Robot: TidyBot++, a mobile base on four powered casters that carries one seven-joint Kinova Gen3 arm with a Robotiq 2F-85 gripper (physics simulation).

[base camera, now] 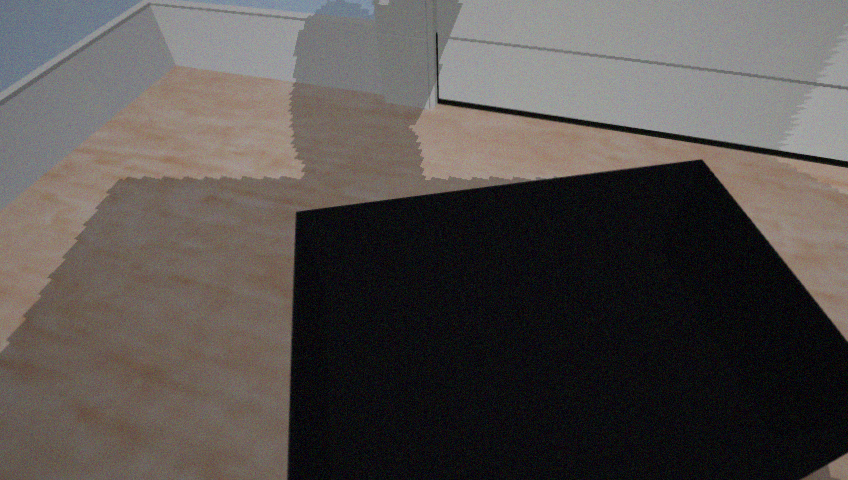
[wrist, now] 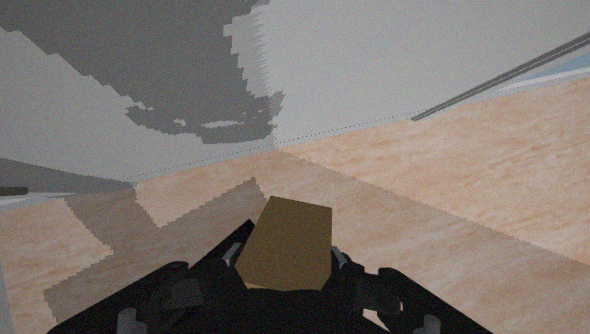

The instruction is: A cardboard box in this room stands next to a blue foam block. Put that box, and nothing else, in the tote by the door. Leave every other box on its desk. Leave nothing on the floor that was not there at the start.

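Frame: origin at the arm's base, x back, y right, z up, level; metres.
Seen in the pictures: gripper, fingertip midpoint: (wrist: 285, 257).
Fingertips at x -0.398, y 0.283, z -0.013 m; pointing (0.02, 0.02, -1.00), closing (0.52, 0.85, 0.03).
Offsets run from my fingertips to a thing's middle. "spot": to the spot under its first point. Level surfaces: height alone.
My gripper (wrist: 285, 257) is shut on a brown cardboard box @[dz -0.008, dx +0.004, dy +0.001 m] (wrist: 290, 245) at the lower middle of the wrist view. One finger stands at each side of the box, and the box is held above the wooden floor. The tote and the blue foam block do not show in either view. The gripper does not show in the base camera view.
A large black flat surface @[spot: dz -0.381, dx +0.075, dy -0.216 m] (base camera: 535, 321) fills the lower right of the base camera view. A pale panel (base camera: 595, 95) (wrist: 350, 60) stands beyond the wooden floor @[dz -0.384 m] (base camera: 148, 267) (wrist: 475, 160). A low grey wall (base camera: 71, 124) runs along the left. Dark shadows fall on floor and panel.
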